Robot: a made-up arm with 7 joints.
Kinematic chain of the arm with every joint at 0, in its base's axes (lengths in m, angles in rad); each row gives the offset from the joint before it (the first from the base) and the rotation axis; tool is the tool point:
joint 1: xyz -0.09 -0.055 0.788 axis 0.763 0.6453 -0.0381
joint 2: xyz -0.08 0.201 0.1 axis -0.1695 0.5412 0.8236
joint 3: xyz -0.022 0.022 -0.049 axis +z
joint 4: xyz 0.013 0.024 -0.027 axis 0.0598 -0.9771 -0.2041
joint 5: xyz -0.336 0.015 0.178 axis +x
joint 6: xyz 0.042 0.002 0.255 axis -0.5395 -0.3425 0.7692
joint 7: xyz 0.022 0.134 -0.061 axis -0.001 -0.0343 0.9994
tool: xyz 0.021 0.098 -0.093
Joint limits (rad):
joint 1: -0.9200..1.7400
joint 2: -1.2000..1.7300
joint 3: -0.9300..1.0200
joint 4: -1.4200..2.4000
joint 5: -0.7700..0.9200
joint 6: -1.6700..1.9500
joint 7: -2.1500..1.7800
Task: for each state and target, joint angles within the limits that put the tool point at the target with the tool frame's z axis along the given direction. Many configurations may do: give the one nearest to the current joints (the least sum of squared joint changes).
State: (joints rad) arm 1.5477 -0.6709 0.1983 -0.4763 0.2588 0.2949 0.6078
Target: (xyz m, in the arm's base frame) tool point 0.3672 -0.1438 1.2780 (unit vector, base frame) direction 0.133 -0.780 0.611
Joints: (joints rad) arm 1.7284 -1.2000 -0.2725 -0.0891 0.4820 0.6545 0.4901
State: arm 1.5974 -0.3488 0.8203 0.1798 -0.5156 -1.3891 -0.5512
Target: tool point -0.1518 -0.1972 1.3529 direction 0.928 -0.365 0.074
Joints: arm 0.7444 0.3380 1.0200 0.1108 0.1091 -0.9965 0.3221
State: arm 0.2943 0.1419 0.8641 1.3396 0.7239 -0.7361 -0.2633
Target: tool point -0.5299 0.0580 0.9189 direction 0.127 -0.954 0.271
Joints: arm 0.0573 -0.1954 0.9673 1.0016 0.2673 -0.9778 -0.8479
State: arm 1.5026 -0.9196 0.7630 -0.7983 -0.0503 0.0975 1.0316
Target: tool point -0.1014 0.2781 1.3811 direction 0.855 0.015 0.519
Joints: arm 0.3907 -0.5173 0.4363 -1.1137 -0.1559 -0.1676 1.0283
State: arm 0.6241 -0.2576 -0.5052 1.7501 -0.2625 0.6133 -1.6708
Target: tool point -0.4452 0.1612 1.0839 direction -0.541 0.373 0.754
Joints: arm 0.6611 0.5929 0.0256 1.3484 -0.7700 0.6260 -1.9341
